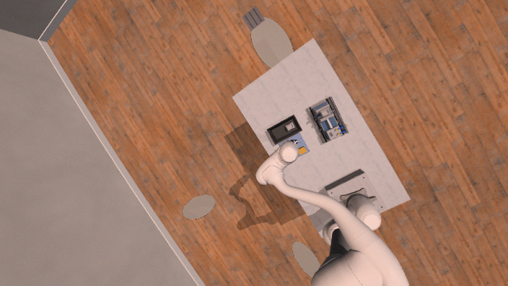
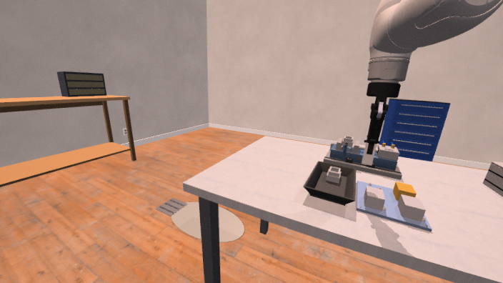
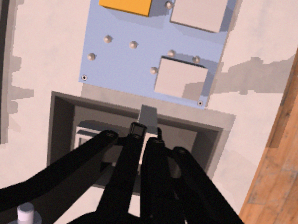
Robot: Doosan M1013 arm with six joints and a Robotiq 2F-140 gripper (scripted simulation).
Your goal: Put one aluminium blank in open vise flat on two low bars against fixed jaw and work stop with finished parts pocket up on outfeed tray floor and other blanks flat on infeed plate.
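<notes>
My hand is 11 cm short of the fixed jaw, 32 cm to the left of it and 7 cm above it. The rest, counted from my hand: infeed plate: 8 cm behind, 1 cm to the right, 14 cm below; brass blank: 12 cm behind, 6 cm to the right, 12 cm below; dark work stop rod: 8 cm ahead, 27 cm to the right, 6 cm below.
</notes>
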